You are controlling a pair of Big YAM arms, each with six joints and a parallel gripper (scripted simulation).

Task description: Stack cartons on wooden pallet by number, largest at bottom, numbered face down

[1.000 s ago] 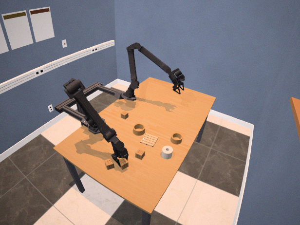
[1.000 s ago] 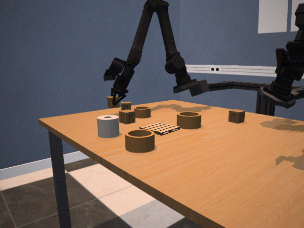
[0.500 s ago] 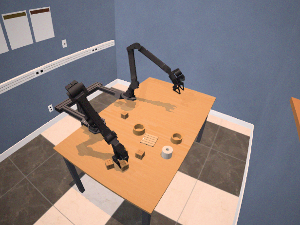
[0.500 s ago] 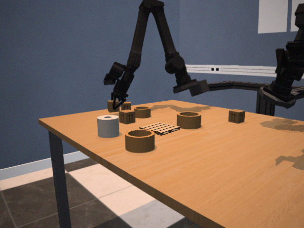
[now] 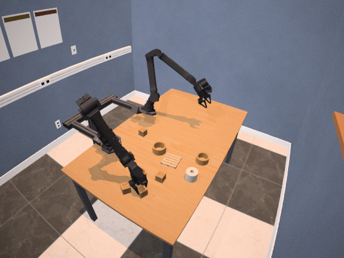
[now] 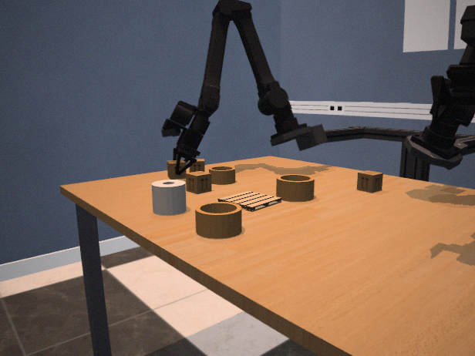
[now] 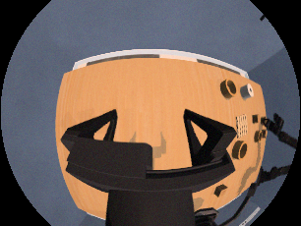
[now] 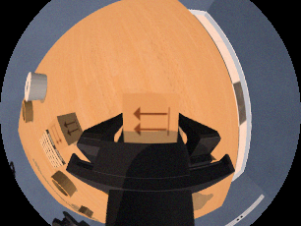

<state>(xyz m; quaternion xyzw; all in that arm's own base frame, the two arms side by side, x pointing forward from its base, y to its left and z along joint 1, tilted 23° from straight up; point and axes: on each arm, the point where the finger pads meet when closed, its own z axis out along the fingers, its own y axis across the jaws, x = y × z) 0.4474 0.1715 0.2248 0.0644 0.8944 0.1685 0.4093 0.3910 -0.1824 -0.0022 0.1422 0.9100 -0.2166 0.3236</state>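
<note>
Right now the wooden pallet is 36 cm to the left of my right hand, 3 cm below it and 3 cm ahead of it. Round my right hand: brown carton right at my right hand.
</note>
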